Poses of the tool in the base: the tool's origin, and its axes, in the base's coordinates. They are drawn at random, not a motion.
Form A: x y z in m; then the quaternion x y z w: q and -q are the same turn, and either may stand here.
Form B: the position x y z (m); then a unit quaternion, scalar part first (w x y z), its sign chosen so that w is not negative. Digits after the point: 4 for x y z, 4 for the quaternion.
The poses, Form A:
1: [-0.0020 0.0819 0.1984 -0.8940 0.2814 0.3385 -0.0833]
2: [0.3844 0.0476 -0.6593 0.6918 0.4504 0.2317 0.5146]
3: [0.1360 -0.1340 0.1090 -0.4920 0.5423 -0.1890 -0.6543]
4: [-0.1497 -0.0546 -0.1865 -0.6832 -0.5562 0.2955 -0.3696]
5: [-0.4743 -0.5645 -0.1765 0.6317 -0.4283 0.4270 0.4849]
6: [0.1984 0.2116 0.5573 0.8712 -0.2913 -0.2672 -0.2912]
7: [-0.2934 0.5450 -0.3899 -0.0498 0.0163 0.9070 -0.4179]
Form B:
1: [-0.0020 0.0819 0.1984 0.0833 0.8940 -0.2814 -0.3385]
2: [0.3844 0.0476 -0.6593 0.5146 0.6918 0.4504 0.2317]
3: [0.1360 -0.1340 0.1090 0.6543 0.4920 -0.5423 0.1890]
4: [-0.1497 -0.0546 -0.1865 0.3696 0.6832 0.5562 -0.2955]
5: [-0.4743 -0.5645 -0.1765 0.4849 0.6317 -0.4283 0.4270]
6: [0.1984 0.2116 0.5573 0.2912 -0.8712 0.2913 0.2672]
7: [-0.2934 0.5450 -0.3899 0.4179 0.0498 -0.0163 -0.9070]
